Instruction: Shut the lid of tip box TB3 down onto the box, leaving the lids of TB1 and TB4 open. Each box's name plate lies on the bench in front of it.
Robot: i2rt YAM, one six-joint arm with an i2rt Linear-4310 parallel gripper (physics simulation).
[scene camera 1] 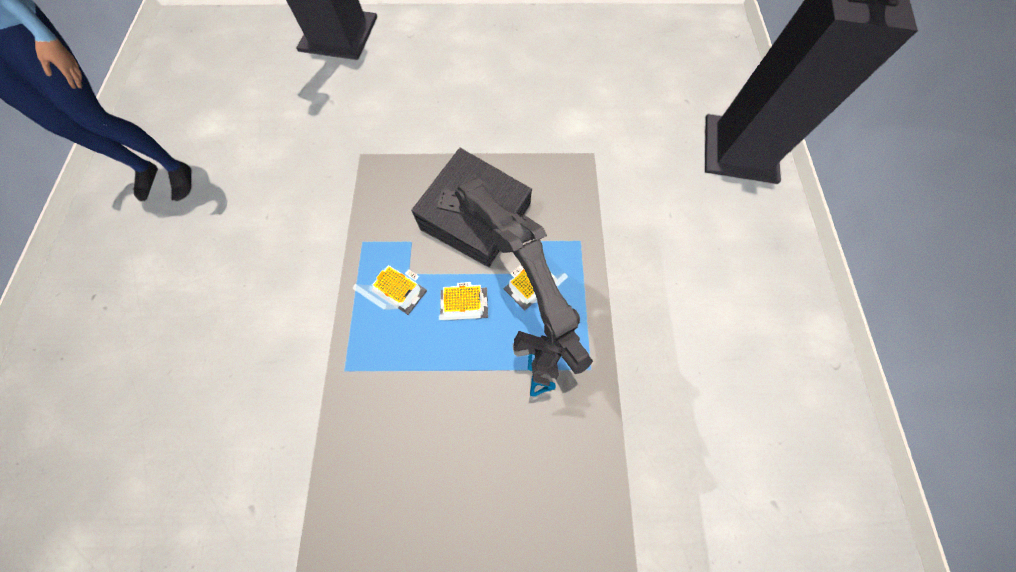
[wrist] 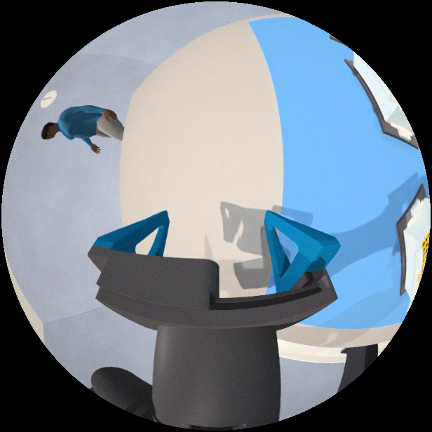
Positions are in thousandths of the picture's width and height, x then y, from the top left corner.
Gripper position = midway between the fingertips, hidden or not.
Note:
I see my gripper (scene camera 1: 522,669), a blue mat (scene camera 1: 375,595) and a tip box TB1 (scene camera 1: 412,510).
My gripper shows as well in the wrist view (wrist: 501,499). The blue mat also shows in the wrist view (wrist: 791,406).

